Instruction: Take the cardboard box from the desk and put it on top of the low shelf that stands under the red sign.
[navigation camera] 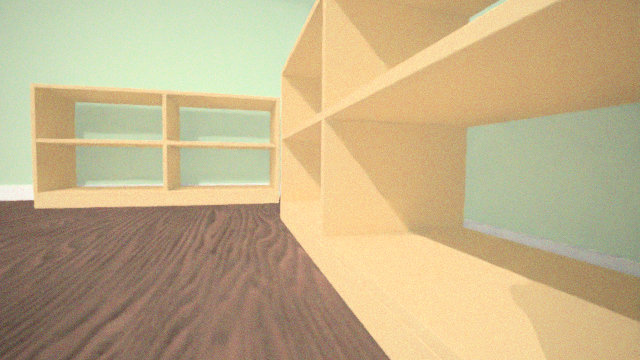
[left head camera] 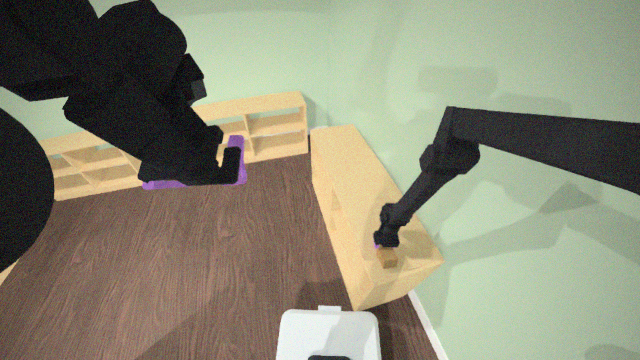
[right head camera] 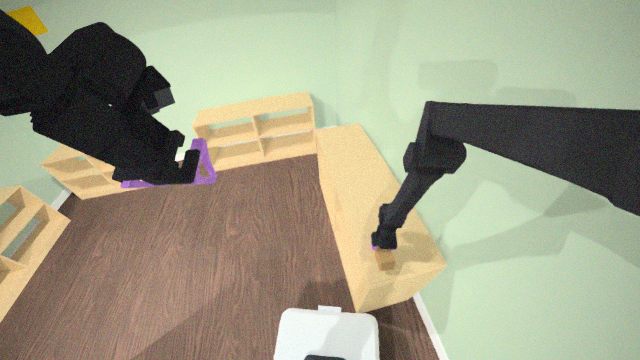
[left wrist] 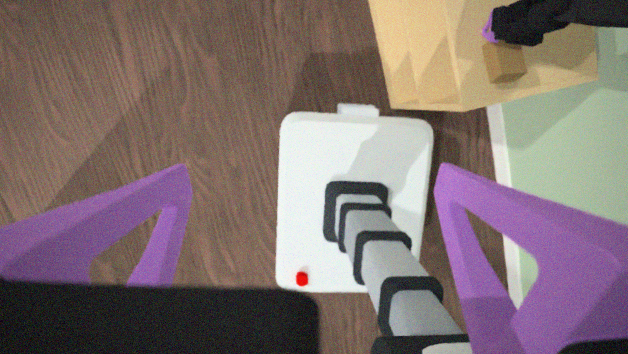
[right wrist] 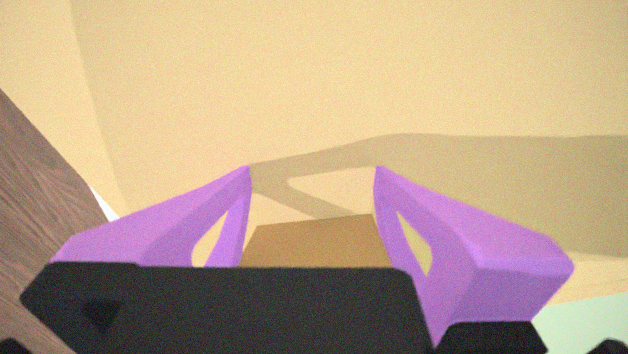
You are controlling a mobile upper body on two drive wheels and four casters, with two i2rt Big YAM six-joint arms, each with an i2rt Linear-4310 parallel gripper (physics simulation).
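Frame: origin at the left arm's base, x ahead, y left, z up, level; metres.
Seen in the pictures: left gripper, fingertip midpoint: [left head camera: 217,180] [right head camera: 191,180] [left wrist: 313,177]; right gripper, fingertip midpoint: [left head camera: 381,247] [left wrist: 494,34] [right wrist: 312,177].
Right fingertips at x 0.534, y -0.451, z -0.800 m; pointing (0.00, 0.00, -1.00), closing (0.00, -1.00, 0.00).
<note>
A point is followed by its place in that frame.
The cardboard box [left head camera: 387,258] @(x 0.448, y -0.445, z -0.725 m) [right head camera: 385,260] @(x 0.448, y -0.451, z -0.725 m) [left wrist: 502,62] @(x 0.461, y -0.435, z -0.731 m) [right wrist: 315,242] @(x 0.516, y -0.452, z -0.777 m) is brown, over the right end of the long low wooden shelf [left head camera: 340,155] @(x 1.201, y -0.278, z -0.800 m) [right head camera: 345,155] @(x 1.199, y -0.286, z -0.800 m) [navigation camera: 395,170] @(x 0.977, y -0.387, z -1.190 m). I cannot tell whether it touches the shelf top. My right gripper [left head camera: 385,246] @(x 0.534, y -0.451, z -0.800 m) [right head camera: 384,247] @(x 0.534, y -0.451, z -0.800 m) [right wrist: 312,177] @(x 0.534, y -0.451, z -0.800 m) is shut on the box, its purple fingers on two sides; the black gripper body hides part of the box in the right wrist view. My left gripper [left head camera: 195,183] [right head camera: 165,183] [left wrist: 313,177] @(x 0.319, y -0.008, z -0.150 m) is open and empty, well away from the box. The red sign and the desk do not show.
Another low shelf [left head camera: 252,104] @(x 1.998, y 0.570, z -0.799 m) [right head camera: 255,105] @(x 2.015, y 0.634, z -0.800 m) [navigation camera: 165,196] @(x 1.820, y 0.612, z -1.360 m) stands at the back wall, with more shelves at the left. A yellow-orange sign [right head camera: 31,20] @(x 1.689, y 2.393, z 0.346 m) hangs at the upper left. My white base [left head camera: 327,332] @(x 0.211, y -0.215, z -1.150 m) [right head camera: 327,332] @(x 0.214, y -0.223, z -1.151 m) [left wrist: 320,150] @(x 0.204, y -0.097, z -1.150 m) stands close to the long shelf's near end.
</note>
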